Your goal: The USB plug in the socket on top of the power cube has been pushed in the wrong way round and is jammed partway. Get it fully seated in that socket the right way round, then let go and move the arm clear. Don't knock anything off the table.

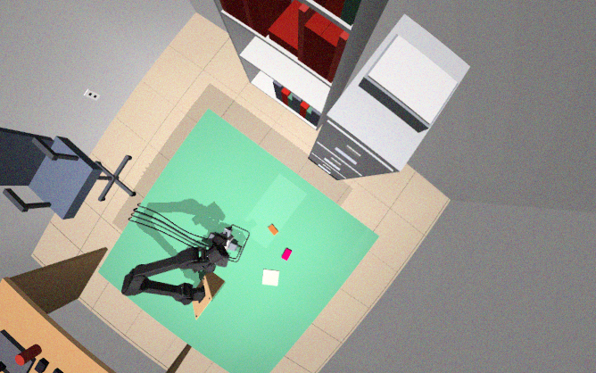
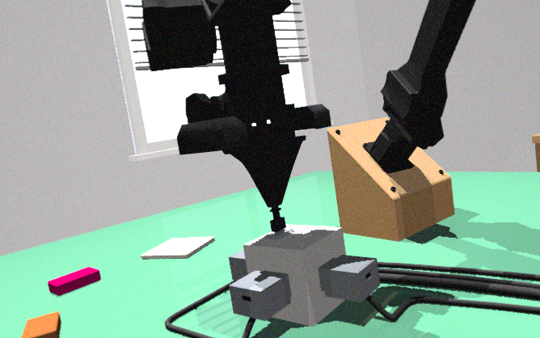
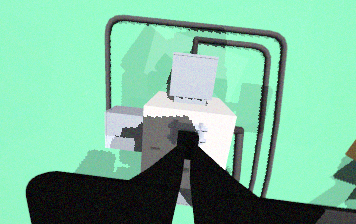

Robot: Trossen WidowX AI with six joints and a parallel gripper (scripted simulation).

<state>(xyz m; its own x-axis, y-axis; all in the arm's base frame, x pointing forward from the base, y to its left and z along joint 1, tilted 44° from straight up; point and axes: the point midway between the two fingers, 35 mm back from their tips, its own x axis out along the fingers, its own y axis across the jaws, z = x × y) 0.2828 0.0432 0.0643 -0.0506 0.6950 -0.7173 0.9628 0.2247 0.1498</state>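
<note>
The USB plug lies 2 cm below my gripper tip. Also, from my gripper tip: socket (4 cm below); then white flat card (1 cm behind, 33 cm to the right, 10 cm below); then orange block (23 cm ahead, 16 cm to the right, 10 cm below).
</note>
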